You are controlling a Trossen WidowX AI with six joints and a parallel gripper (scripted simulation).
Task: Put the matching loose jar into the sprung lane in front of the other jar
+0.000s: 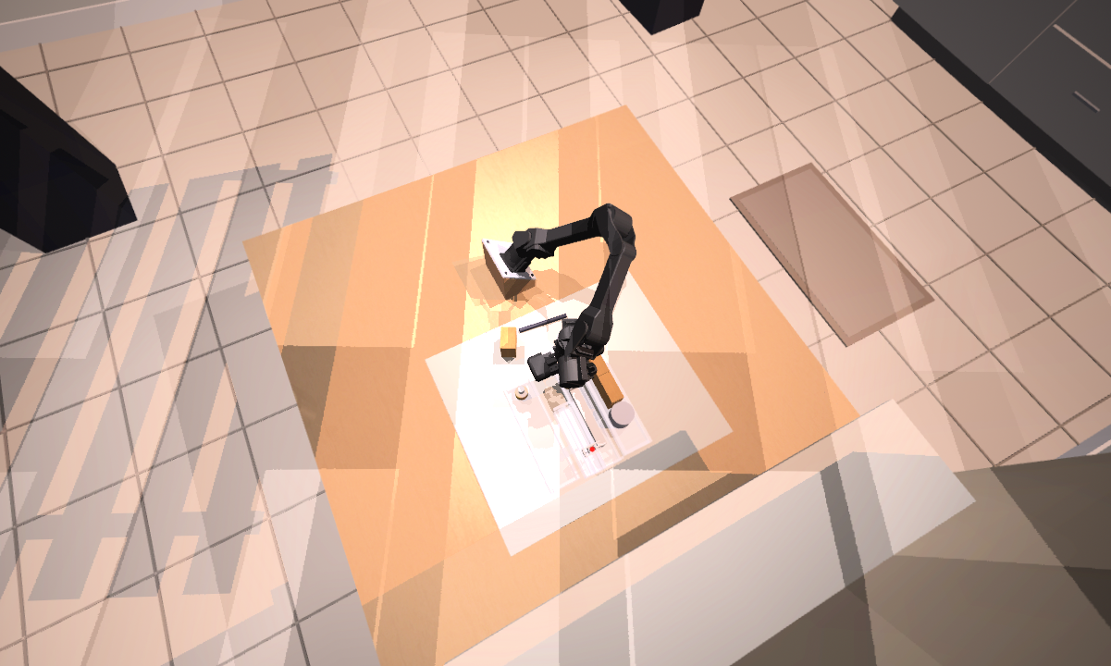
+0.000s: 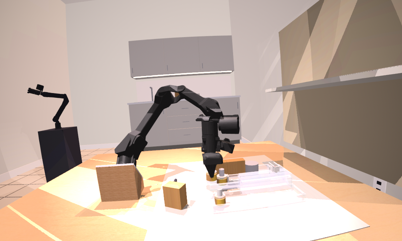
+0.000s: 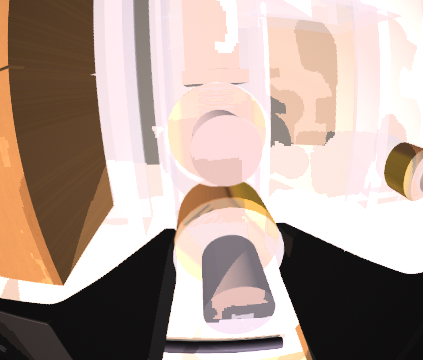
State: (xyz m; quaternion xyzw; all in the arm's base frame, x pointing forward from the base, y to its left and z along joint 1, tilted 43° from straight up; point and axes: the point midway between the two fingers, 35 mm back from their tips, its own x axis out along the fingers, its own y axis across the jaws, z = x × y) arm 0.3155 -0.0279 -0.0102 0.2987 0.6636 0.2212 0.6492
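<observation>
Now: the clear lane 150 mm ahead of my gripper tip, 40 mm to the right of it and 30 mm below it. Also, from my gripper tip: dark rod: 150 mm behind, 30 mm to the left, 40 mm below; then grey cylinder: 180 mm ahead, 60 mm to the left, 20 mm below; then small wooden block: 130 mm behind, 90 mm to the right, 10 mm below.
</observation>
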